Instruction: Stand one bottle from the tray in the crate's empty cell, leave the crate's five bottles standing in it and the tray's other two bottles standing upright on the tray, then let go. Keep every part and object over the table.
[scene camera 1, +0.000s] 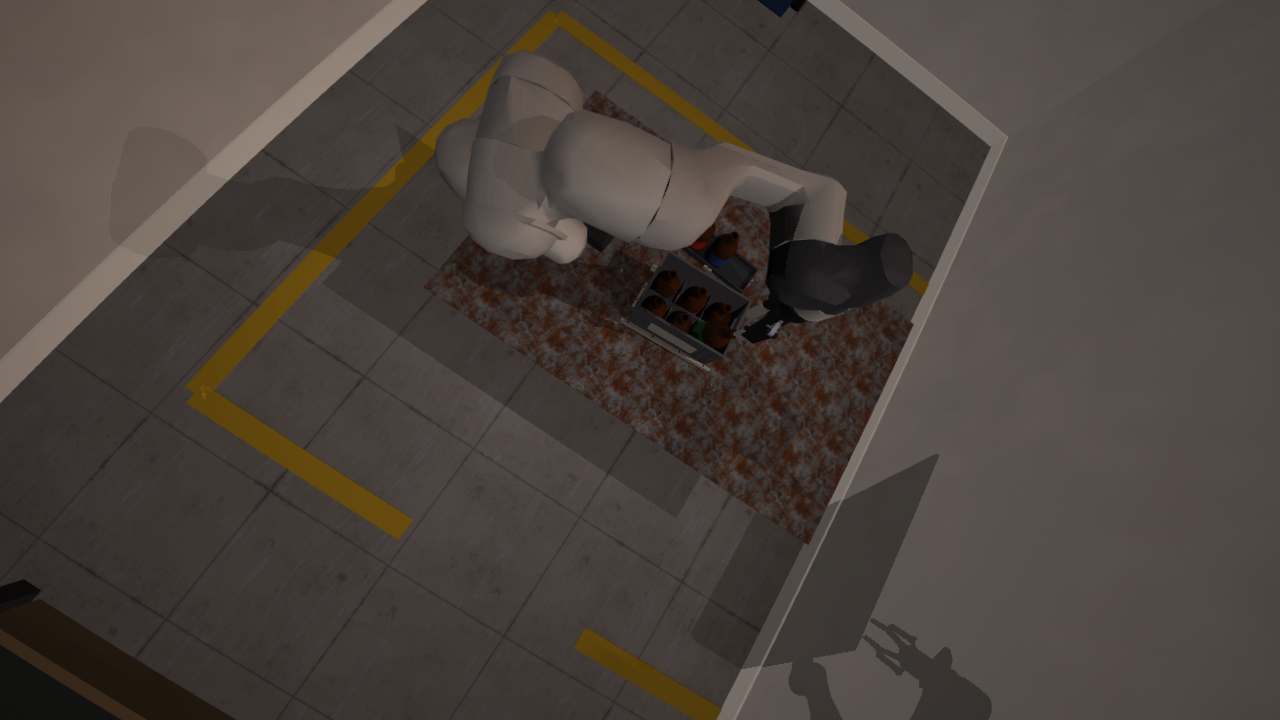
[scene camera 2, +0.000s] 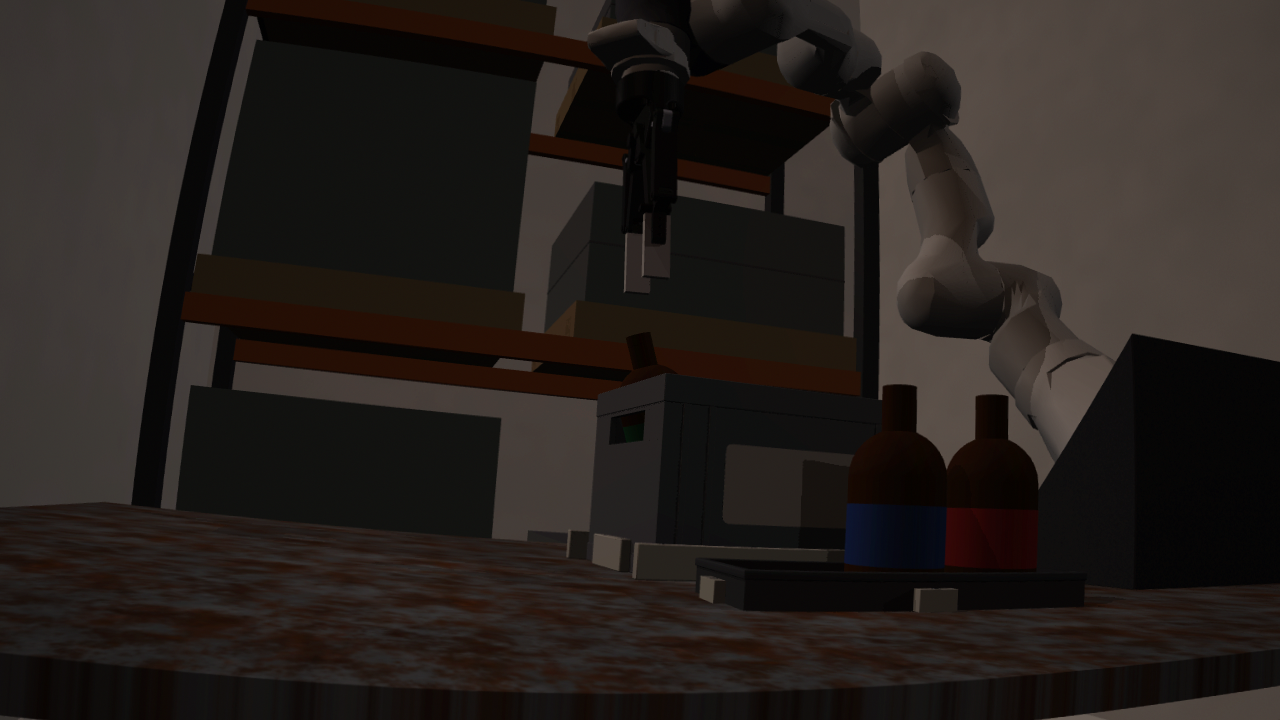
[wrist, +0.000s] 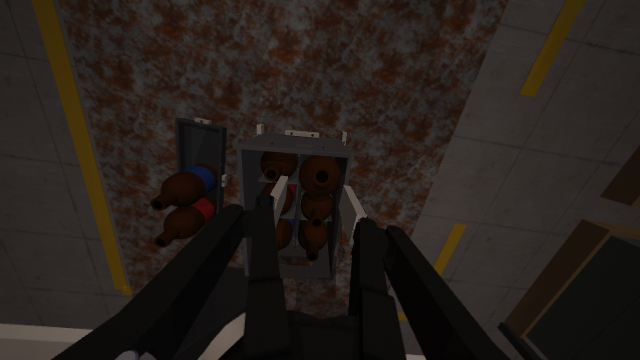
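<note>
The grey crate (scene camera 1: 646, 327) (scene camera 2: 626, 492) (wrist: 295, 145) holds bottles in its cells. One brown bottle (scene camera 1: 718, 334) (scene camera 2: 641, 349) (wrist: 309, 172) at its corner sits higher than the others, leaning, with neck and shoulder above the rim. Several other bottles sit lower; their exact tilt is unclear. A blue-label bottle (scene camera 1: 723, 246) (scene camera 2: 895, 474) (wrist: 185, 191) and a red-label bottle (scene camera 1: 703, 240) (scene camera 2: 991, 483) (wrist: 184, 222) stand upright on the black tray (scene camera 1: 741, 271) (scene camera 2: 832, 592) (wrist: 200, 150). My gripper (scene camera 1: 751, 320) (scene camera 2: 646, 282) (wrist: 314, 192) is part open and empty, above the leaning bottle and apart from it.
The mottled table (scene camera 1: 733, 429) (scene camera 2: 358, 626) (wrist: 200, 60) carries the crate and tray. Pale blocks (scene camera 2: 611, 552) (wrist: 302, 134) stand around the crate's base. A dark wedge-shaped block (scene camera 2: 1163, 483) is right of the tray. A shelf rack (scene camera 2: 201, 179) with boxes stands behind.
</note>
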